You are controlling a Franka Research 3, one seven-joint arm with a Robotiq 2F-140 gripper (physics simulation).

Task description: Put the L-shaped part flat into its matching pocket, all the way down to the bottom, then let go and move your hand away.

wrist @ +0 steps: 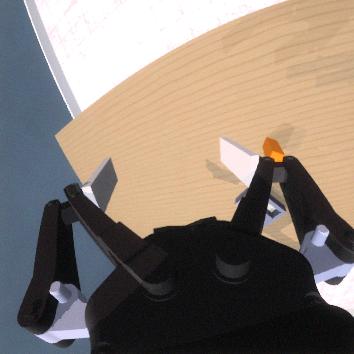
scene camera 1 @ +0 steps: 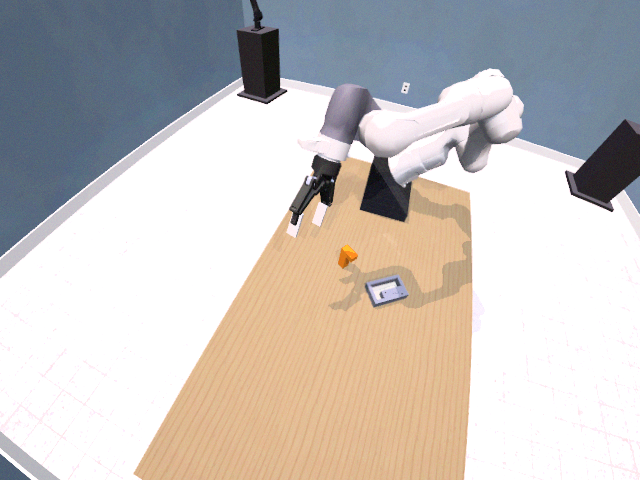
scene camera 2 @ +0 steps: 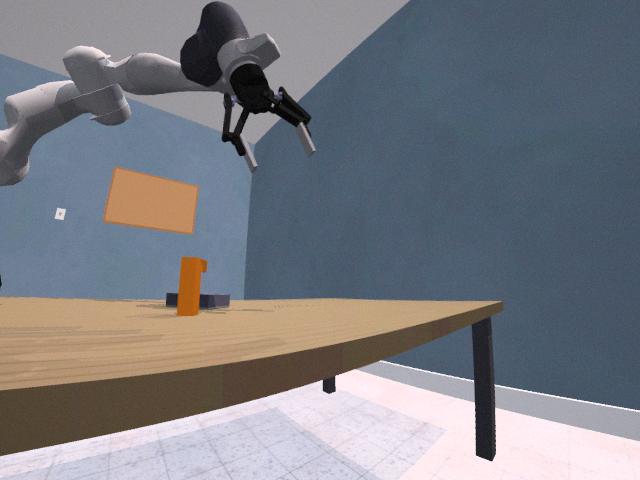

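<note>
The orange L-shaped part (scene camera 1: 343, 257) (scene camera 2: 189, 286) (wrist: 272, 149) stands upright on the table, its long leg vertical and its short arm sticking out at the top. The grey-blue tray with the pocket (scene camera 1: 370, 297) (scene camera 2: 216, 301) lies flat on the table beside the part, apart from it; in the wrist view the tray (wrist: 274, 216) is partly hidden behind a finger. My gripper (scene camera 1: 307, 225) (scene camera 2: 281, 161) (wrist: 167, 158) is open and empty. It hangs tilted, high above the table, off to the side of the part.
The wooden table (scene camera 1: 330, 387) (scene camera 2: 289, 356) (wrist: 165, 105) carries the black wedge-shaped arm base (scene camera 1: 385, 198) behind the part and tray. Two dark pedestals (scene camera 1: 258, 62) (scene camera 1: 604, 165) stand on the floor beyond the table. An orange board (scene camera 2: 150, 200) hangs on the wall.
</note>
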